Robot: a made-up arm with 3 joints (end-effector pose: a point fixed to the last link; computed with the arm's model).
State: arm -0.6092 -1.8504 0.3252
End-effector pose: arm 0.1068 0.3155 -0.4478 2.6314 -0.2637 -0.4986
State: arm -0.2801 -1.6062 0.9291
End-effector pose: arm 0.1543 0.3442 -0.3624 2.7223 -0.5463 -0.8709
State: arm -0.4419 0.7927 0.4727
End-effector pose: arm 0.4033 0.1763 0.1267 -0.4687 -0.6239 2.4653
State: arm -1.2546 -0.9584 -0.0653
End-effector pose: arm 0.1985 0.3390 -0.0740 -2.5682 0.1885 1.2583
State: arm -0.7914 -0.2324 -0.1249
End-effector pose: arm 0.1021 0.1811 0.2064 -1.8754 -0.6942 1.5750
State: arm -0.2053 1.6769 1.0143
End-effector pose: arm 0.3451 0.3029 -0.0487 1.0411 -0.5742 2.8855
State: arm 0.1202 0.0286 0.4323
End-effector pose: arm -0.0533 0.2533 0.1203 1.3461 0.9426 -2.4949
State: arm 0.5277 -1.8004 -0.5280
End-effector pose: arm -0.2672 -0.2707 -0.4641 1.4770 1.8527 0.1776
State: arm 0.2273 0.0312 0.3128
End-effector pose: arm -0.0839 0.2056 0.1585 1.2681 1.1493 -2.4172
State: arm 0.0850 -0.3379 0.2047
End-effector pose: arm -0.1610 0.1859 0.1099 1.7729 1.2122 -2.0966
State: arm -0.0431 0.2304 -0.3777
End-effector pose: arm 0.1031 -0.0059 0.3064 -1.0585 -1.5296 1.8909
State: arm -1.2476 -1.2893 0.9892
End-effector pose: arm 0.5107 0.1166 -0.3232 -2.0027 1.6530 1.2835
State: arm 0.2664 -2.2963 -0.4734
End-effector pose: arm -0.1256 -0.1027 -0.6390 1.6818 1.2661 0.5274
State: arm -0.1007 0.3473 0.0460
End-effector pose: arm 0.1648 0.1497 0.2526 -1.0151 -1.1472 2.3234
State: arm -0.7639 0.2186 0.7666
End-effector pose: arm 0.3612 0.2499 0.0240 -1.0922 -0.0181 2.3936
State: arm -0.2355 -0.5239 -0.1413
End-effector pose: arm -0.1645 0.1561 0.1167 -2.1298 -1.3535 1.7430
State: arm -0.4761 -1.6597 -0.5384
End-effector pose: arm -0.2532 0.1166 -0.4004 2.2528 1.0205 -0.4201
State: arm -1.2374 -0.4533 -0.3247
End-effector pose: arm 0.1295 0.2115 0.1607 -2.1646 -0.3586 1.1373
